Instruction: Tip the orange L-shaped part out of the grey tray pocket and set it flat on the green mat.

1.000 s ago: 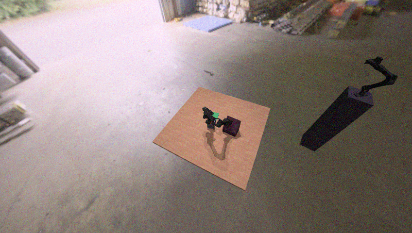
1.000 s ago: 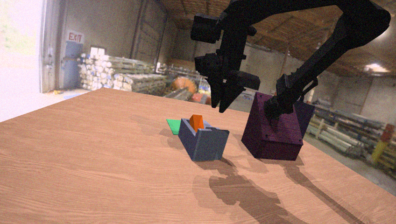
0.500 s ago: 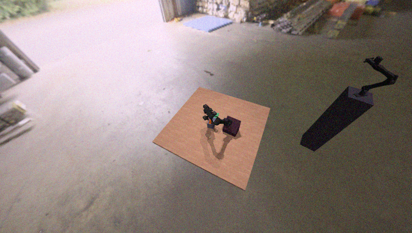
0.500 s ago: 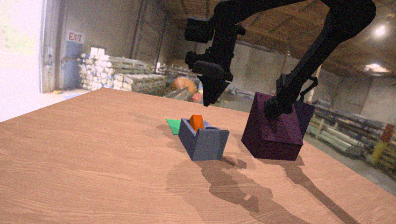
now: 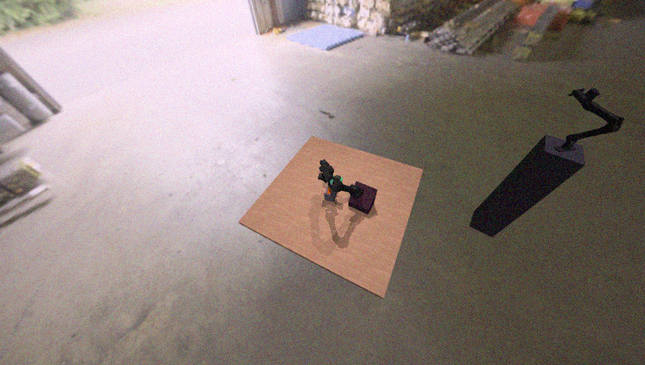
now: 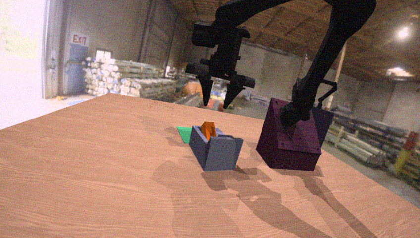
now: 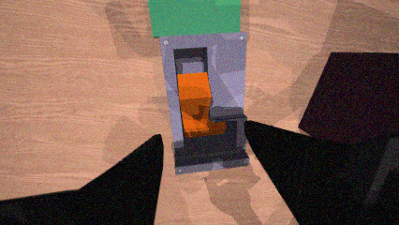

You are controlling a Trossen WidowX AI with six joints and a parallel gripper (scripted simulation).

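My gripper tip is 2 cm past the orange L-shaped part, 2 cm to the right of it and 10 cm above it. Also, from my gripper tip: green mat 4 cm ahead, 14 cm to the right, 16 cm below.
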